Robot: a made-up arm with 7 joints. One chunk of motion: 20 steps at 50 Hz.
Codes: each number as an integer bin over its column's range. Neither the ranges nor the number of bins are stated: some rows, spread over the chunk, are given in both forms.
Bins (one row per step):
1: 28 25 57 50 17 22
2: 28 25 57 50 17 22
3: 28 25 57 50 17 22
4: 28 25 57 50 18 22
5: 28 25 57 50 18 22
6: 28 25 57 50 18 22
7: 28 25 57 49 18 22
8: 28 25 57 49 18 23
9: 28 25 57 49 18 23
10: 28 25 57 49 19 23
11: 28 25 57 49 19 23
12: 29 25 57 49 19 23
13: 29 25 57 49 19 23
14: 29 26 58 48 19 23
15: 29 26 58 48 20 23
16: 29 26 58 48 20 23
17: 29 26 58 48 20 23
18: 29 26 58 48 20 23
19: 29 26 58 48 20 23
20: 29 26 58 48 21 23
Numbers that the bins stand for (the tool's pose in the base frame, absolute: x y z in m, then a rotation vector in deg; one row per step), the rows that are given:
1: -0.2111 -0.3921 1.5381 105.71 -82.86 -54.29
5: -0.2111 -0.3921 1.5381 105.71 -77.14 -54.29
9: -0.2111 -0.3921 1.5381 100.00 -77.14 -48.57
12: -0.1508 -0.3921 1.5381 100.00 -71.43 -48.57
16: -0.1508 -0.3317 1.5984 94.29 -65.71 -48.57
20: -0.1508 -0.3317 1.5984 94.29 -60.00 -48.57
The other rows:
2: -0.2111 -0.3921 1.5381 105.71 -82.86 -54.29
3: -0.2111 -0.3921 1.5381 105.71 -82.86 -54.29
4: -0.2111 -0.3921 1.5381 105.71 -77.14 -54.29
6: -0.2111 -0.3921 1.5381 105.71 -77.14 -54.29
7: -0.2111 -0.3921 1.5381 100.00 -77.14 -54.29
8: -0.2111 -0.3921 1.5381 100.00 -77.14 -48.57
10: -0.2111 -0.3921 1.5381 100.00 -71.43 -48.57
11: -0.2111 -0.3921 1.5381 100.00 -71.43 -48.57
13: -0.1508 -0.3921 1.5381 100.00 -71.43 -48.57
14: -0.1508 -0.3317 1.5984 94.29 -71.43 -48.57
15: -0.1508 -0.3317 1.5984 94.29 -65.71 -48.57
17: -0.1508 -0.3317 1.5984 94.29 -65.71 -48.57
18: -0.1508 -0.3317 1.5984 94.29 -65.71 -48.57
19: -0.1508 -0.3317 1.5984 94.29 -65.71 -48.57

